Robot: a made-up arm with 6 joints. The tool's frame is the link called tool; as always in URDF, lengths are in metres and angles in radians. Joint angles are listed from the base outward.
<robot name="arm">
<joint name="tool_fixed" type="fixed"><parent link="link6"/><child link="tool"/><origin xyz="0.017 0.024 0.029" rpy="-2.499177 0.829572 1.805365"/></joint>
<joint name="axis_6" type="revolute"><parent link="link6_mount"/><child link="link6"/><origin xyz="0.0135 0.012 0.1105" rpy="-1.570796 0 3.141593"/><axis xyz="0 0 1"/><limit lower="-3.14" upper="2.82"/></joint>
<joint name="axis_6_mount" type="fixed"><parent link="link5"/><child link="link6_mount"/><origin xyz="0.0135 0.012 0.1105" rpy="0 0 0"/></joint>
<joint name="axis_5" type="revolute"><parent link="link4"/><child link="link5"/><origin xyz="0.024 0.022 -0.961" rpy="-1.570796 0 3.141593"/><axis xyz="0 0 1"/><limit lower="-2.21" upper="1.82"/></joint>
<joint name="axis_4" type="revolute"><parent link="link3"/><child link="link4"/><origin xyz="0.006 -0.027 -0.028" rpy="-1.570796 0 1.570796"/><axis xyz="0 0 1"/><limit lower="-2.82" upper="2.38"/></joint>
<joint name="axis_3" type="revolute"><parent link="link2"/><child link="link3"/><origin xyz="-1.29 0.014 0.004" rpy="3.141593 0 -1.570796"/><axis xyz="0 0 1"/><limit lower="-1.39" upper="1.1"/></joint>
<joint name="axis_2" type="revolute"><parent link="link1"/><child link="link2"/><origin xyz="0.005 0.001 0.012" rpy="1.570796 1.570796 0"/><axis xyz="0 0 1"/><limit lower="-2.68" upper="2.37"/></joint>
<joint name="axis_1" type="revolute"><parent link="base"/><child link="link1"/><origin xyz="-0.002 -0.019 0.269" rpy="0 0 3.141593"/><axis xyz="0 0 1"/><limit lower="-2.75" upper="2.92"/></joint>
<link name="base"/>
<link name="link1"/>
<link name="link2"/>
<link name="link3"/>
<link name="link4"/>
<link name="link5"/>
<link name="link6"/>
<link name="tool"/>
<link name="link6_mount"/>
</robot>
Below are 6 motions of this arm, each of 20 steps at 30 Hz.
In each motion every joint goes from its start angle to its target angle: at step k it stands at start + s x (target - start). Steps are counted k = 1, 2, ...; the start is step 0. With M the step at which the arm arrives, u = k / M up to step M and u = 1 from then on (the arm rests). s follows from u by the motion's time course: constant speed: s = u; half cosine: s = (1 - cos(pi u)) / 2; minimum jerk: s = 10 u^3 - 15 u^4 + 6 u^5.
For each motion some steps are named. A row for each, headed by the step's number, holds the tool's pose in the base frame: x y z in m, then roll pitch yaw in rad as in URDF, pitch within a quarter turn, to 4 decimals.
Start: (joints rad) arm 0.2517 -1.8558 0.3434 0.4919 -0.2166 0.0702
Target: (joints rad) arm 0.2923 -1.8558 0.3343 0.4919 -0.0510 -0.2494
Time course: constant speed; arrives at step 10
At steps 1, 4, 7, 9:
1: -1.7699 -0.6011 0.6420 -0.0092 -1.1299 1.6447
4: -1.7630 -0.6233 0.6430 -0.1296 -1.0722 1.8357
7: -1.7556 -0.6455 0.6437 -0.2125 -1.0032 1.9891
9: -1.7504 -0.6604 0.6441 -0.2507 -0.9527 2.0744

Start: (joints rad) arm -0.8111 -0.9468 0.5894 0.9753 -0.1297 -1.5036
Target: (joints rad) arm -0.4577 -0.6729 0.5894 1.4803 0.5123 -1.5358
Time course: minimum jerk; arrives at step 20
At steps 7, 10, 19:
7: -0.8460 0.6689 2.0642 0.7767 -0.8227 0.9275
10: -0.7913 0.5351 2.1399 0.7905 -0.6512 0.9088
19: -0.6234 0.3217 2.2566 0.8240 -0.2844 0.9149

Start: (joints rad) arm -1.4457 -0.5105 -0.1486 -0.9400 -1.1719 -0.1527
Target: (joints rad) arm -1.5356 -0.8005 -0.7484 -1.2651 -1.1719 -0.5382
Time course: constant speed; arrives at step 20
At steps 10, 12, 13, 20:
10: -0.0634 -0.2003 1.3195 -2.7854 -0.3808 -0.2319
12: -0.0627 -0.1721 1.2617 -2.7035 -0.4072 -0.2786
13: -0.0621 -0.1577 1.2325 -2.6617 -0.4192 -0.3032
20: -0.0533 -0.0541 1.0229 -2.3552 -0.4752 -0.4945

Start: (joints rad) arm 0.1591 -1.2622 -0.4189 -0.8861 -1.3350 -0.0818
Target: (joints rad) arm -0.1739 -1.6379 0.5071 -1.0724 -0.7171 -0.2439
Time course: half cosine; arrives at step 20
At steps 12, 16, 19, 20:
12: -1.2536 -0.0304 1.3203 1.5899 -0.3917 1.8362
16: -1.5546 0.1239 1.1656 1.1695 -0.3338 2.0184
19: -1.6506 0.1900 1.0868 1.0354 -0.2806 2.0791
20: -1.6569 0.1948 1.0810 1.0266 -0.2763 2.0830

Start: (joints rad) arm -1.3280 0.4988 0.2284 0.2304 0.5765 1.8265
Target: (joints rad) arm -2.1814 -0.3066 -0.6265 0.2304 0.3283 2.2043
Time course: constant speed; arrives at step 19
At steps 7, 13, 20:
7: -0.2491 -1.1893 1.2567 -0.2477 0.3055 -2.0969
13: -0.4433 -0.7640 1.2629 -0.4012 0.3177 -2.4472
20: -0.4393 -0.3469 1.1873 -0.5581 0.3195 -2.7885

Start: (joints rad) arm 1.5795 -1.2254 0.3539 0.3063 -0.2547 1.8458
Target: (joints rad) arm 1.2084 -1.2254 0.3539 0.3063 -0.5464 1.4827
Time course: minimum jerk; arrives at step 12
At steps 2, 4, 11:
2: 0.1497 -1.2551 1.6524 0.4983 -0.5965 0.8587
4: 0.0673 -1.2633 1.6500 0.4960 -0.5429 0.8562
11: -0.3048 -1.2341 1.6415 0.5660 -0.2965 0.7987

